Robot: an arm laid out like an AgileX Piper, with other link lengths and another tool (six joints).
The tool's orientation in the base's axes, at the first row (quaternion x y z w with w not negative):
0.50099 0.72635 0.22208 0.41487
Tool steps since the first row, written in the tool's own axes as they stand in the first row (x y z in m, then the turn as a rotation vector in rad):
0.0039 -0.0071 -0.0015 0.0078 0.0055 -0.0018
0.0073 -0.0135 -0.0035 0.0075 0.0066 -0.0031
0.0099 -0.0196 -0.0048 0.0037 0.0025 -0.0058
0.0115 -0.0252 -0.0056 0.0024 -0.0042 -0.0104
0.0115 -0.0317 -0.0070 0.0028 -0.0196 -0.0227
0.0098 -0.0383 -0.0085 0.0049 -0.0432 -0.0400
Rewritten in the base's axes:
-0.0057 0.0009 -0.0059 0.0003 0.0095 0.0021
-0.0113 0.0016 -0.0108 -0.0001 0.0098 0.0037
-0.0161 0.0016 -0.0156 -0.0040 0.0049 0.0037
-0.0201 0.0009 -0.0199 -0.0112 0.0015 0.0018
-0.0248 -0.0015 -0.0239 -0.0298 -0.0032 -0.0029
-0.0293 -0.0056 -0.0273 -0.0572 -0.0091 -0.0115

